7 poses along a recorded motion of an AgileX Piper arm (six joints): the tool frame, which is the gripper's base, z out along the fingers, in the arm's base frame.
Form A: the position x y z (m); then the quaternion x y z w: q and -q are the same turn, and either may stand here.
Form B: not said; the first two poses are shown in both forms.
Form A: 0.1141, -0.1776, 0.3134, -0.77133, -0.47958, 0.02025, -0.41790
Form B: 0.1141, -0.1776, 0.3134, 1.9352, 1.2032, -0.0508
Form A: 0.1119, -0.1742, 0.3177, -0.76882, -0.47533, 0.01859, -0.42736
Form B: 0.1119, -0.1742, 0.3177, 1.9206, 1.1874, -0.0464
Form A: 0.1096, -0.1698, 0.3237, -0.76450, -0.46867, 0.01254, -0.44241
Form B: 0.1096, -0.1698, 0.3237, 1.8968, 1.1628, -0.0311
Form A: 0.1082, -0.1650, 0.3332, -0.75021, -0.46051, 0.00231, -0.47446
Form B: 0.1082, -0.1650, 0.3332, 1.8348, 1.1263, -0.0056
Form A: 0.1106, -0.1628, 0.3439, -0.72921, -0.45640, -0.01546, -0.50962
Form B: 0.1106, -0.1628, 0.3439, 1.7562, 1.0992, 0.0372
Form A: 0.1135, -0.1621, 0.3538, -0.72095, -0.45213, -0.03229, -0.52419
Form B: 0.1135, -0.1621, 0.3538, 1.7254, 1.0820, 0.0773
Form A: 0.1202, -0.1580, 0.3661, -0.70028, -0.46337, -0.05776, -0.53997
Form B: 0.1202, -0.1580, 0.3661, 1.6646, 1.1015, 0.1373
